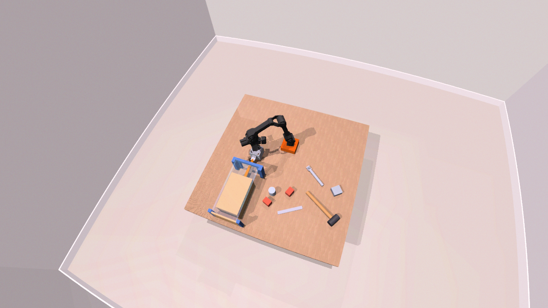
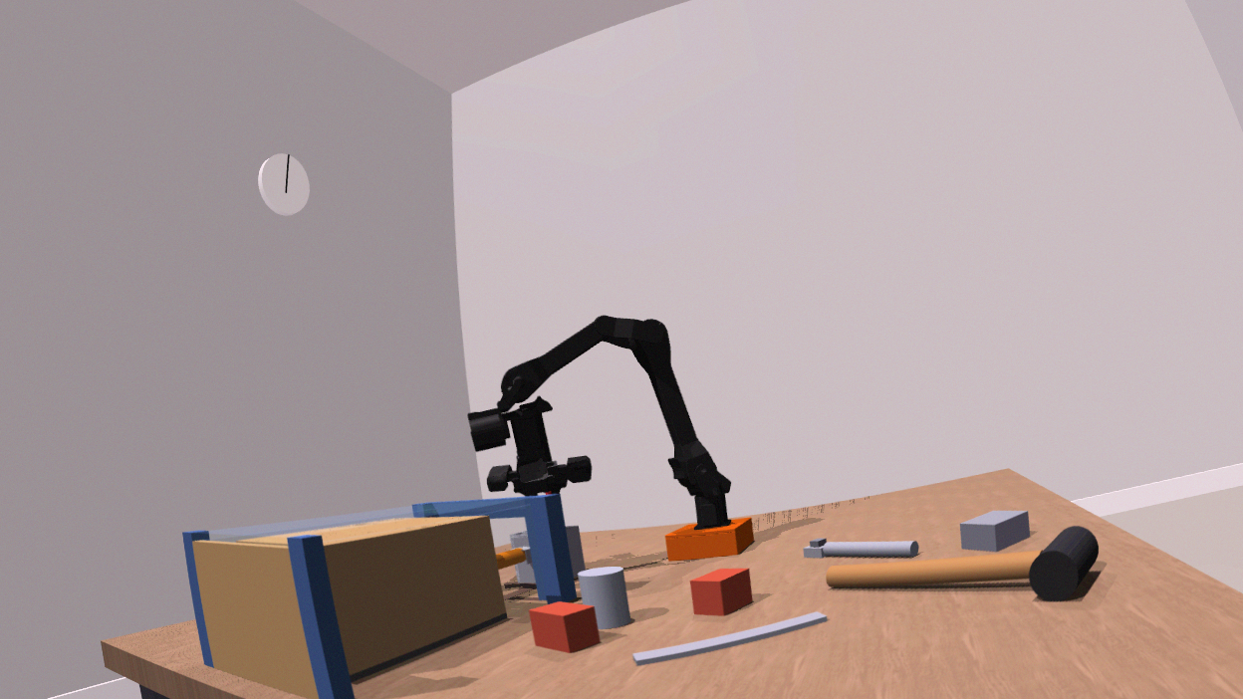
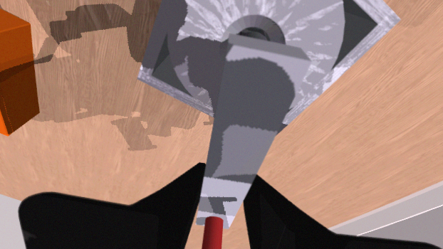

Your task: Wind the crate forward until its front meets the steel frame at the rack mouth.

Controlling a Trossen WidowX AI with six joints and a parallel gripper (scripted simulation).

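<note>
Now: the red knob 50 mm above my gripper tip, 30 mm behind it and 10 mm to the right of it. Also, from my gripper tip: grey winch handle 20 mm above; then blue frame bar 220 mm ahead, 20 mm to the right, 10 mm below; then grey winch 80 mm below, 50 mm ahead, 10 mm to the left.
</note>
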